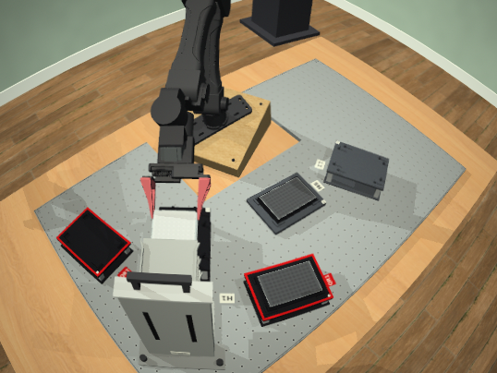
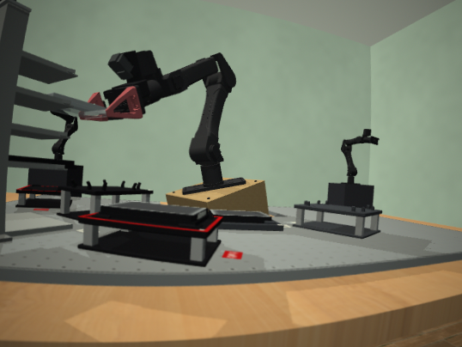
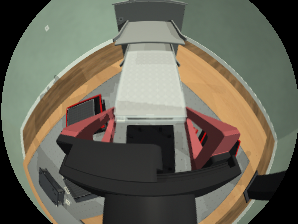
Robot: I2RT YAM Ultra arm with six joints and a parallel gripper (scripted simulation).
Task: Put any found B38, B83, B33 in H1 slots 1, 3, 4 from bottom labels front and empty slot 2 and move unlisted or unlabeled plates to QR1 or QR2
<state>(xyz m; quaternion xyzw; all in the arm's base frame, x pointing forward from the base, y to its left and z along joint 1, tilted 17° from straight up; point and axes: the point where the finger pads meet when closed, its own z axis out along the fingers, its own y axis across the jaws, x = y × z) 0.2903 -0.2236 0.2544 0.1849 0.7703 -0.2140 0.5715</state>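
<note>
Right now the pale translucent plate is 5 cm ahead of my hand and 3 cm to the right of it. Also, from my hand: plate hotel H1 (17 cm ahead, 11 cm to the right, 6 cm below); hotel handle (17 cm ahead, 13 cm above, 11 cm to the right); red-edged quarantine nest (17 cm to the right, 17 cm below, 15 cm behind).
</note>
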